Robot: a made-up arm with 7 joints.
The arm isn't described. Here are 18 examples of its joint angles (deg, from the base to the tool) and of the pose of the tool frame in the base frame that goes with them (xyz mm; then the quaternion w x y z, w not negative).
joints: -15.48 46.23 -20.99 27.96 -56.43 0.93 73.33
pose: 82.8 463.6 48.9 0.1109 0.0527 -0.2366 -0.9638
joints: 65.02 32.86 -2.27 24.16 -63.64 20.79 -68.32
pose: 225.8 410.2 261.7 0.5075 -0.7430 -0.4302 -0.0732
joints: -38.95 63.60 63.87 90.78 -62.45 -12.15 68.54
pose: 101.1 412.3 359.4 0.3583 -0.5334 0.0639 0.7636
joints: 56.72 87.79 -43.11 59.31 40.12 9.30 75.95
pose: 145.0 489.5 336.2 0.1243 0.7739 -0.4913 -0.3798
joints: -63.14 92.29 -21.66 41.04 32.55 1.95 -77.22
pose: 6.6 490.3 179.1 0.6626 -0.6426 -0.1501 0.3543
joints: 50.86 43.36 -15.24 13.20 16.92 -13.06 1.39
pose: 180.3 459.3 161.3 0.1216 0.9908 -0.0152 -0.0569
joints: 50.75 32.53 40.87 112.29 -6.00 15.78 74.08
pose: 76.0 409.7 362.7 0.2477 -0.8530 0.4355 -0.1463
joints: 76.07 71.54 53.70 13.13 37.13 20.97 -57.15
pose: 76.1 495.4 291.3 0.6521 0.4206 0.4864 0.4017
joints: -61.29 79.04 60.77 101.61 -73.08 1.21 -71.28
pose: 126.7 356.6 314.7 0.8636 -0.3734 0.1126 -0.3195
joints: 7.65 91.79 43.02 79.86 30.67 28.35 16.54
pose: 78.5 414.6 420.9 0.1191 -0.9882 0.0862 -0.0440
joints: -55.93 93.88 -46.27 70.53 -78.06 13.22 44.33
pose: 47.5 377.1 79.4 0.4948 0.3421 0.3080 0.7371
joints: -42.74 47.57 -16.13 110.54 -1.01 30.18 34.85
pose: 75.6 307.3 94.9 0.1729 0.5400 -0.4961 -0.6575
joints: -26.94 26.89 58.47 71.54 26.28 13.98 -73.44
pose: 3.4 411.9 101.7 0.0327 0.6589 0.7502 0.0449
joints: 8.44 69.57 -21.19 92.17 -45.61 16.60 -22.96
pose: 174.0 345.1 260.7 0.6673 -0.7255 0.1151 0.1230
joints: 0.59 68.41 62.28 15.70 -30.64 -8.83 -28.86
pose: -32.7 517.3 211.3 0.1864 -0.8366 -0.5017 0.1174
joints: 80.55 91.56 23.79 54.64 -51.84 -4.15 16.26
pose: -128.6 440.6 422.8 0.3470 -0.8159 -0.4604 -0.0436
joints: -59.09 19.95 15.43 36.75 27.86 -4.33 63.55
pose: -226.5 371.8 44.3 0.6937 0.5310 -0.0937 -0.4775
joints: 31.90 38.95 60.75 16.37 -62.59 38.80 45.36
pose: 75.3 481.6 127.1 0.5197 0.7126 0.0754 -0.4653
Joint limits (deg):
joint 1: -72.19..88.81
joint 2: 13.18..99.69
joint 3: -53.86..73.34
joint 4: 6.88..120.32
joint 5: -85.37..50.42
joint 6: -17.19..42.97
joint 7: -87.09..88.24
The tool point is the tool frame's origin. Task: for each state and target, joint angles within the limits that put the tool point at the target. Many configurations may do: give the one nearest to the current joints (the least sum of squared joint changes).
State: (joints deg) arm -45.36 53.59 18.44 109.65 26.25 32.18 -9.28
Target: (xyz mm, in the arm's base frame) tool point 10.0 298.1 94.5
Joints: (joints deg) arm -54.46 37.03 -1.71 113.07 32.13 29.80 -11.54
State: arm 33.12 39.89 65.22 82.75 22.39 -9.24 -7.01
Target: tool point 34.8 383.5 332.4
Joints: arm 31.88 46.09 63.71 120.32 25.74 9.35 -18.07
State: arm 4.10 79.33 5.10 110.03 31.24 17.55 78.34
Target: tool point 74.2 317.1 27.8
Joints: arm -29.81 50.89 -23.65 91.75 39.15 15.42 82.46
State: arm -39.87 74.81 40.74 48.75 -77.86 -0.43 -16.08
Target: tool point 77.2 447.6 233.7
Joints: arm -46.19 60.22 39.06 63.74 -81.57 8.47 -18.35
